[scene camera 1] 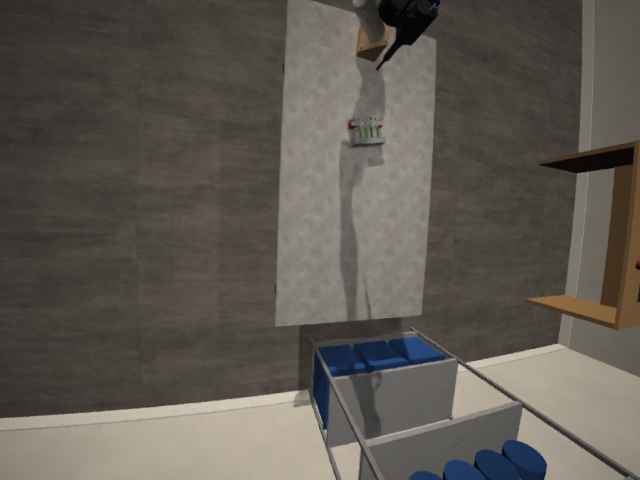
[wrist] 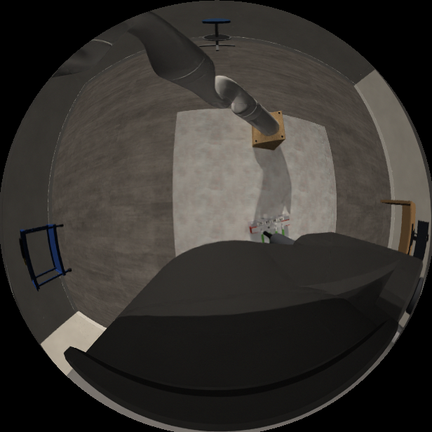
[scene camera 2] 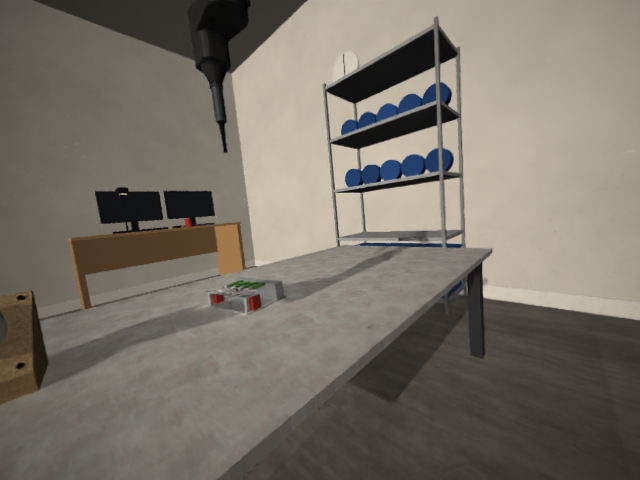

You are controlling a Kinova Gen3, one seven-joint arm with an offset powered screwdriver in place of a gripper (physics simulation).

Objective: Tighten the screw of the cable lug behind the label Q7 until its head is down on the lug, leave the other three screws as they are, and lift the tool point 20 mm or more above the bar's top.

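Places are measured from the arm's base along level axes (x left, y back, z up), in centimetres.
Pixels of known places: hand, tool point: (scene camera 1: 376,69) (scene camera 2: 225,153); arm's base, link origin: (scene camera 1: 376,33).
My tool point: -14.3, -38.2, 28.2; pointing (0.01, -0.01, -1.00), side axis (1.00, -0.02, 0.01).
Observation:
Ahead of a thing's pixels: the offset from my tool point to its middle, as dx, dy, dz. "spot": to the spot under its first point. Level surfaces: height alone.
The screwdriver (scene camera 1: 378,68) (scene camera 2: 225,151) (wrist: 266,233) has no fingers. Its bit points down and hangs in free air, high above the table in scene camera 2. The small bar assembly (scene camera 1: 366,121) (scene camera 2: 230,304) (wrist: 270,222) stands on the table, with a red block @(+13.8, -7.7, -35.1) (scene camera 1: 351,125) (scene camera 2: 254,302) near one end and another red block @(spot: +19.4, -2.5, -36.0) (scene camera 2: 218,298) near the other. Several green cables @(spot: +12.3, -9.2, -32.7) (scene camera 1: 366,132) (scene camera 2: 247,284) (wrist: 283,232) lie side by side, running toward a grey block (scene camera 1: 368,141) (scene camera 2: 273,291). In the wrist view the bit covers part of the assembly. Label Q7, the lugs and the screw heads are too small to tell apart.
The long table @(dz -37.6) (scene camera 1: 320,217) (scene camera 2: 330,310) (wrist: 215,175) carries a wooden arm base (scene camera 1: 370,48) (scene camera 2: 18,335) (wrist: 268,141) behind the bar. A shelf rack (scene camera 2: 438,129) with blue bins stands beyond the far table end. A wooden desk (scene camera 2: 155,253) with monitors stands to one side.

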